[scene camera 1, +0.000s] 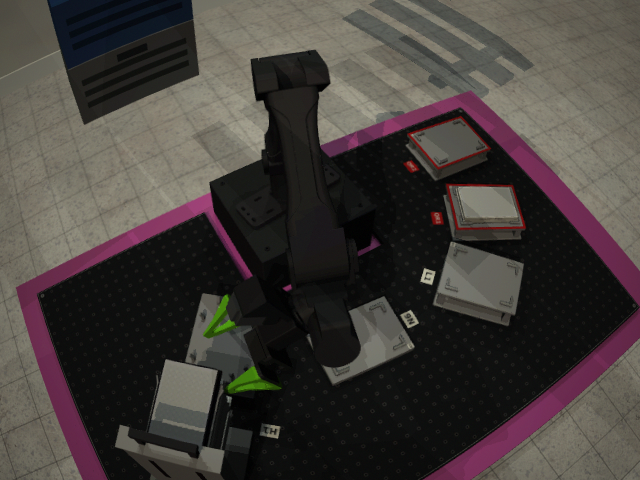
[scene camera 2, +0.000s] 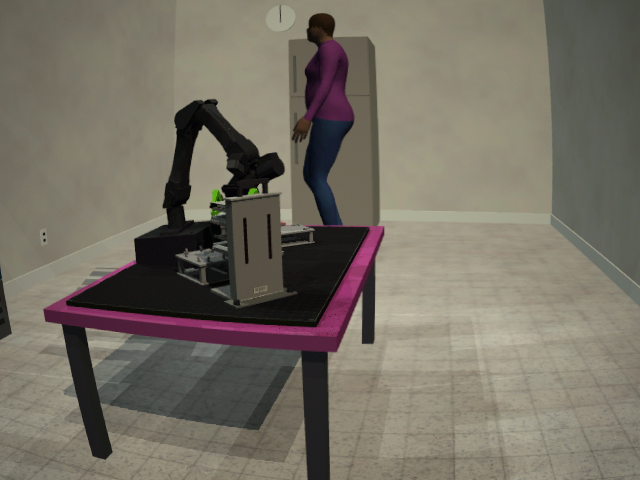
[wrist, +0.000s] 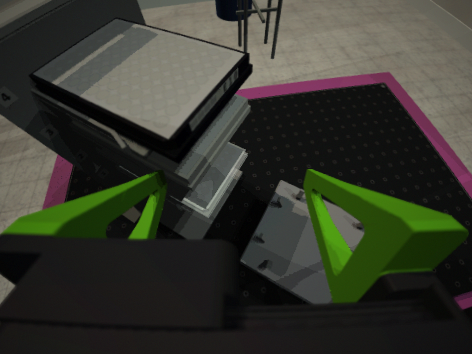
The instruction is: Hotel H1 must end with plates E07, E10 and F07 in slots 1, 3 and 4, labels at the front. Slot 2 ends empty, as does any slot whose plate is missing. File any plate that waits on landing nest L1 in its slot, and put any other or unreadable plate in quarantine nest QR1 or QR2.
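Frame: origin at the arm's base, x ahead, y left, z up, level; metres.
Seen in the pictures: gripper, fingertip midpoint: point(scene camera 1: 214, 364) point(wrist: 235, 177); arm's base, link origin: point(scene camera 2: 177, 229).
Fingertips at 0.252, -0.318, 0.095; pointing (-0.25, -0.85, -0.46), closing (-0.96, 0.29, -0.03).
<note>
Offsets run from my fingertips to a thing's top centre, as dx, dy, dz. "spot": to the spot under its first point.
My gripper point(scene camera 1: 217, 362) point(scene camera 2: 235, 194) point(wrist: 235, 177) is open and empty, in front of hotel H1 point(scene camera 1: 170, 462) point(scene camera 2: 255, 242). A pale plate with a black rim @[+0.043, -0.078, +0.043] point(scene camera 1: 186, 390) point(wrist: 150, 75) sits at the hotel's top, beside the mark 4; its front-edge label is too oblique to read. Below it in the wrist view are grey layers and a paler slab @[+0.043, -0.077, -0.064] point(wrist: 212, 187) low down; I cannot tell every slot's content. Landing nest L1 @[+0.097, +0.513, -0.132] point(scene camera 1: 480, 281) bears no plate. Quarantine nest QR1 @[spot: -0.068, +0.590, -0.147] point(scene camera 1: 451, 206) holds a pale plate @[-0.022, +0.657, -0.134] point(scene camera 1: 488, 203), label unreadable. Quarantine nest QR2 @[-0.203, +0.732, -0.142] point(scene camera 1: 449, 142) bears no plate.
A grey stand with pegs point(scene camera 1: 199, 317) point(scene camera 2: 191, 256) point(wrist: 280, 245) is close beside the hotel, under the gripper. Nest N6 @[+0.032, +0.261, -0.170] point(scene camera 1: 385, 330) is partly hidden by the arm. The hotel's dark top handle @[spot: +0.102, -0.136, +0.105] point(scene camera 1: 162, 443) rises above its panel. A person point(scene camera 2: 330, 87) stands beyond the table.
</note>
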